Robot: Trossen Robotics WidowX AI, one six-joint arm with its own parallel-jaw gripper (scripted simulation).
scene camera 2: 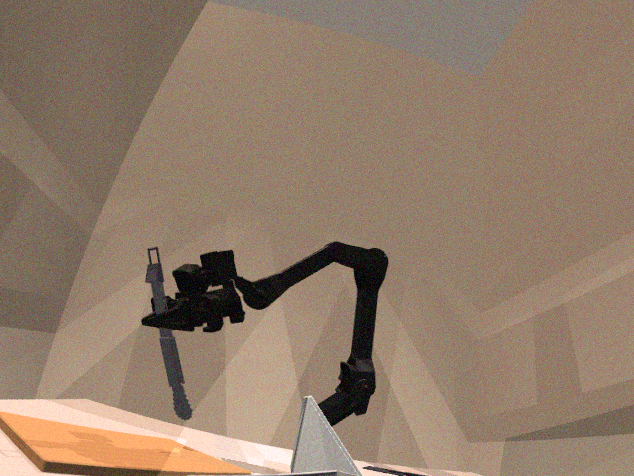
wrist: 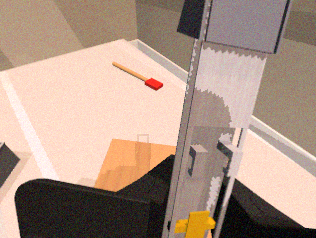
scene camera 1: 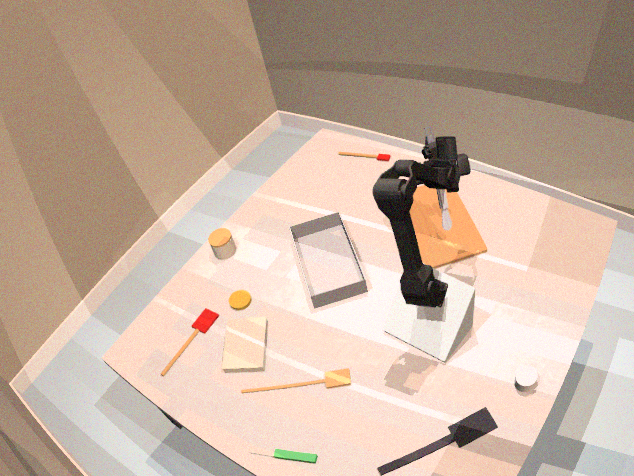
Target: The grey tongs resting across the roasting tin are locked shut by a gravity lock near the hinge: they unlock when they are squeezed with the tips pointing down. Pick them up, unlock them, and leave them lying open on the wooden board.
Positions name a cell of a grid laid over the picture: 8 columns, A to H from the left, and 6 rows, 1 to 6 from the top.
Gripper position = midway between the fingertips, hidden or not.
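My gripper is here in scene camera 2 (scene camera 2: B5), and the wrist view shows it too (wrist: E5). A wooden block (scene camera 1: D5) is in the scene as well, though in scene camera 2 the block is out of frame, and in the wrist view the block is also out of frame. I can see a wooden board (scene camera 1: F4) and a grey roasting tin (scene camera 1: E4) too.
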